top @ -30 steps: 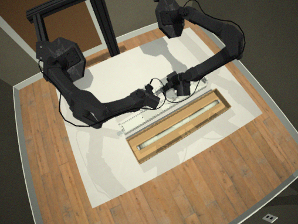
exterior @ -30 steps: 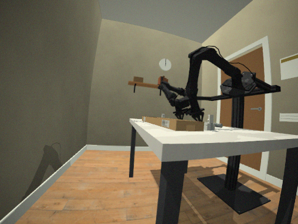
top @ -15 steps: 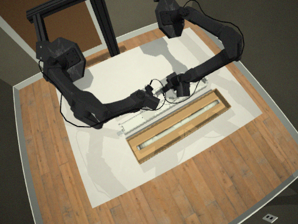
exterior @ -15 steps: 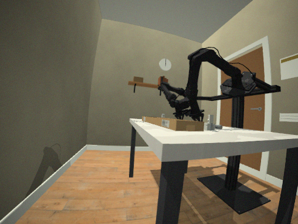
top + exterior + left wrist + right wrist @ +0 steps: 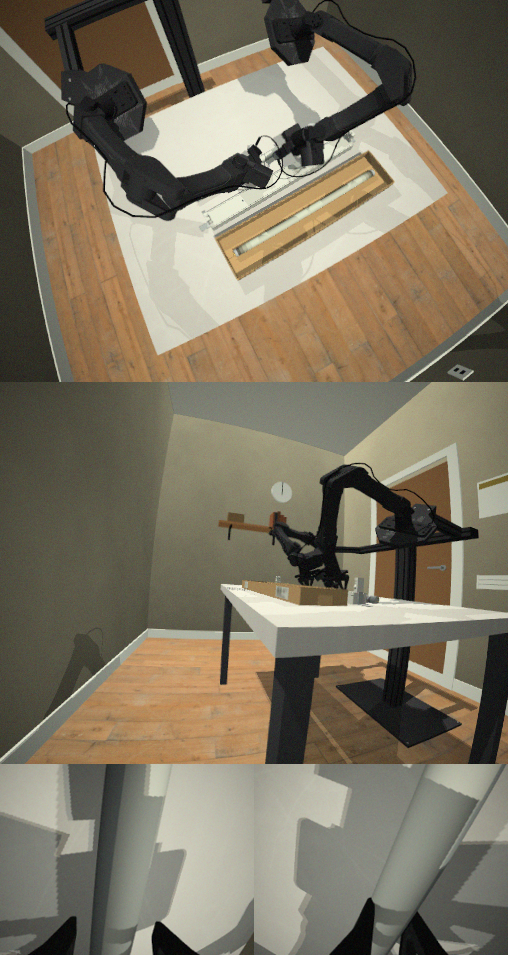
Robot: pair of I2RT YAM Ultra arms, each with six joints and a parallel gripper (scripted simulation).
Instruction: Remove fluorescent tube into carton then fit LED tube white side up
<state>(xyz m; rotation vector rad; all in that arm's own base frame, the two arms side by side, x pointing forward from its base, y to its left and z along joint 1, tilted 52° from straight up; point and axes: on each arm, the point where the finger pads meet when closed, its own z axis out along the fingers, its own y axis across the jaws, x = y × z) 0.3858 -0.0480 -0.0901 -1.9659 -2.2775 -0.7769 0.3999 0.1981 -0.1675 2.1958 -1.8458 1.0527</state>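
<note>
The LED tube is 1 cm ahead of my left hand, 12 cm to the right of it and 1 cm below it. Also, from my left hand: brown carton (27 cm ahead, 8 cm to the right); old fluorescent tube (27 cm ahead, 8 cm to the right).
The LED tube lies 12 cm to the left of my right hand, 1 cm below it and 1 cm behind it. Also, from my right hand: brown carton: 25 cm ahead, 16 cm to the left; old fluorescent tube: 25 cm ahead, 16 cm to the left.
</note>
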